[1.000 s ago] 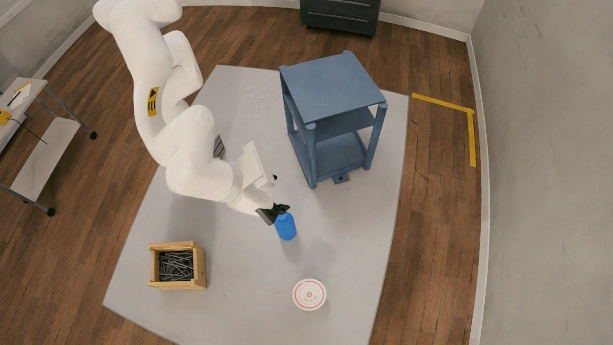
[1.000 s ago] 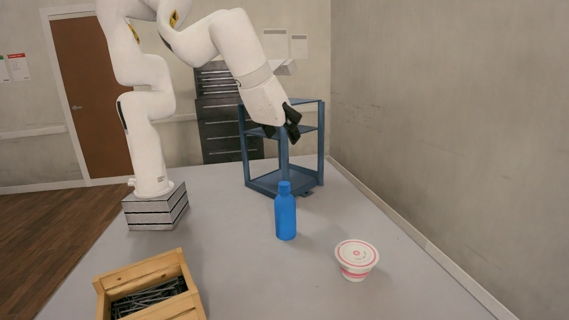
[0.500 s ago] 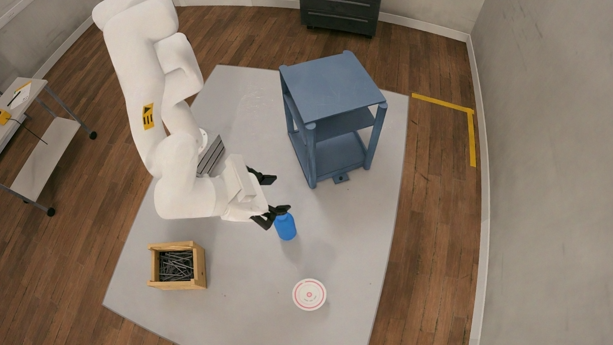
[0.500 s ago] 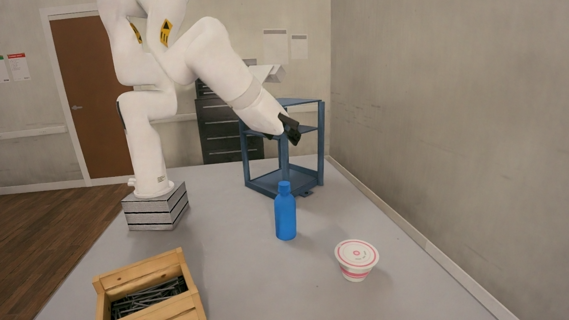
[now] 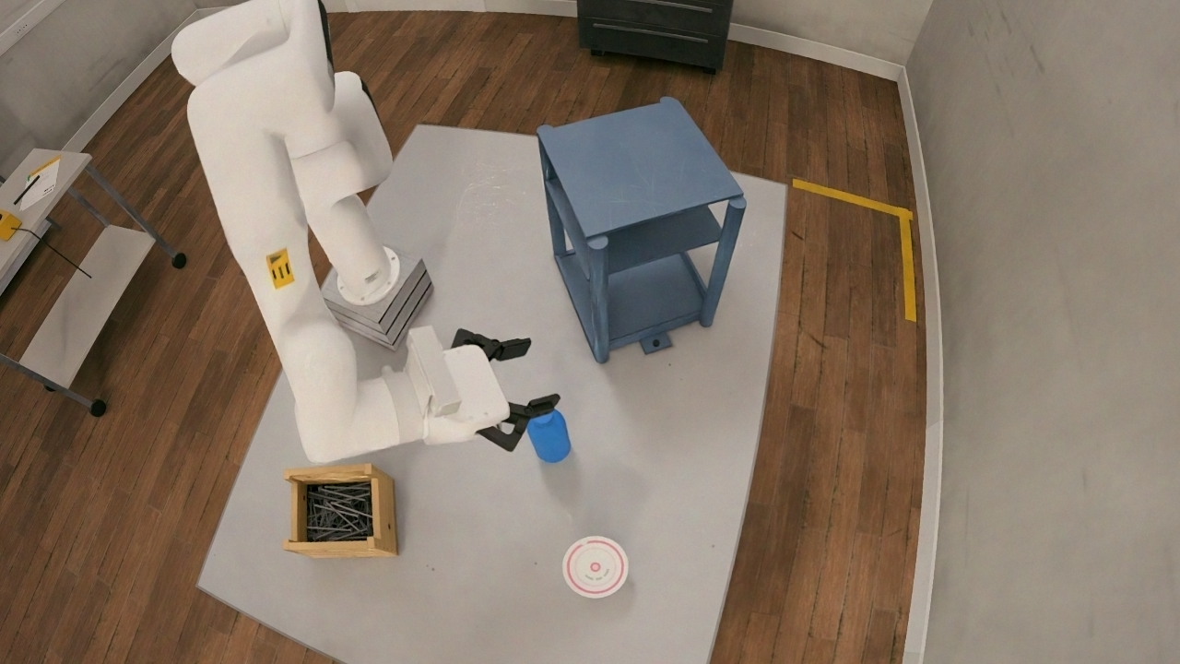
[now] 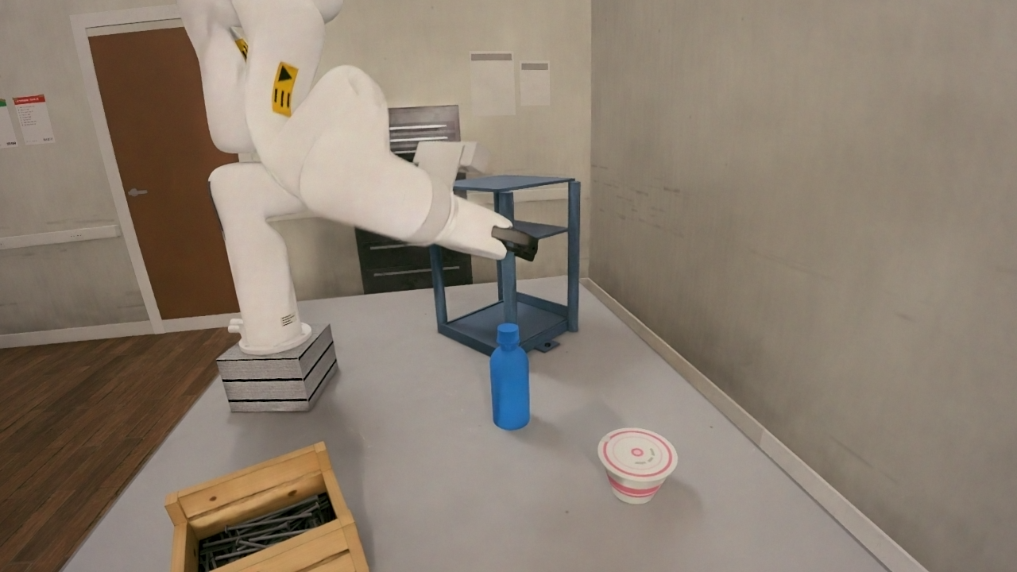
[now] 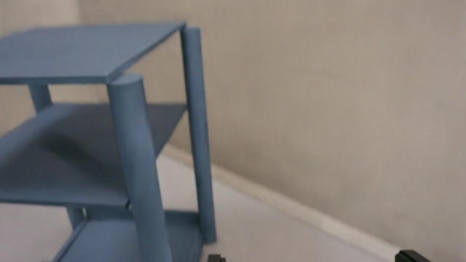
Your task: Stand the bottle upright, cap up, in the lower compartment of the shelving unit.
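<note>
Right now the blue bottle is 180 mm below my hand. The rest, counted from my hand: blue shelving unit (330 mm to the left, 120 mm below, 10 mm behind).
</note>
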